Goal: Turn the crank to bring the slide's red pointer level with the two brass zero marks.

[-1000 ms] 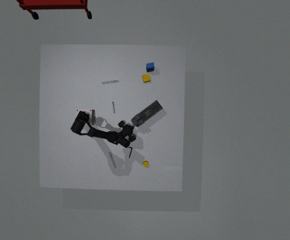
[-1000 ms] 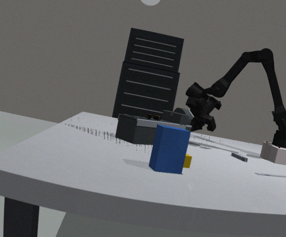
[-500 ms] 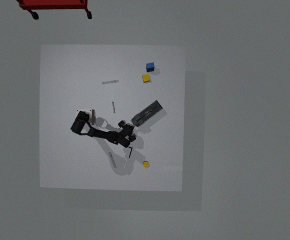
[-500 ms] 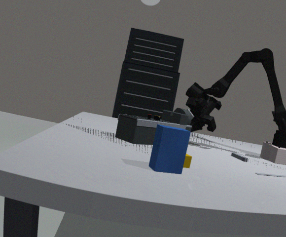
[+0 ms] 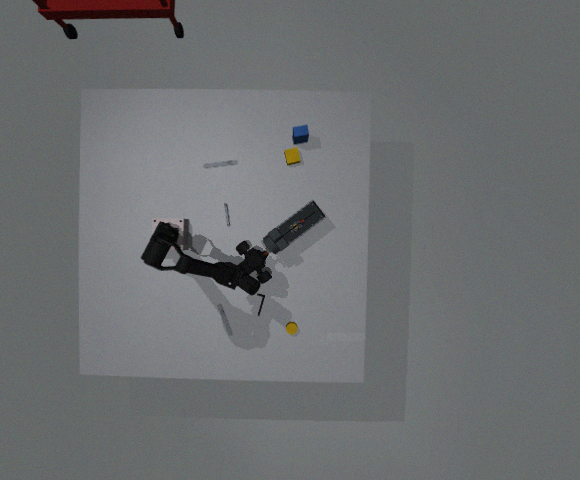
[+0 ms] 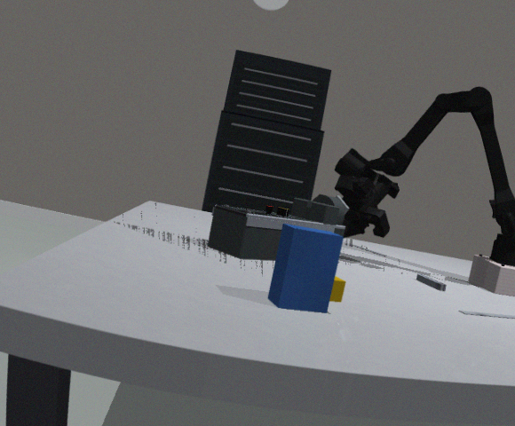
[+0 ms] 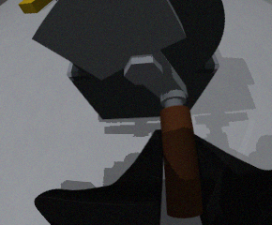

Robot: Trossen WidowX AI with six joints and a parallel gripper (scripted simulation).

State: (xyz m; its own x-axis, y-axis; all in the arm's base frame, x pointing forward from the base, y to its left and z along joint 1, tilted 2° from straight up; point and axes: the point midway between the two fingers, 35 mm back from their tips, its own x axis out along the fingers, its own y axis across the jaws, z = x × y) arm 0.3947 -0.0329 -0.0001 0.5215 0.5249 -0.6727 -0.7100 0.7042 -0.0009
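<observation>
Now: the brown crank handle 1 cm behind my gripper tip, 1 cm to the right of it and 3 cm above it. The rest, counted from my gripper tip: red pointer: 13 cm ahead, 15 cm to the left, 5 cm above; then black hex key: 22 cm to the right, 3 cm below; then yellow block: 4 cm ahead, 43 cm to the left, 2 cm below.
</observation>
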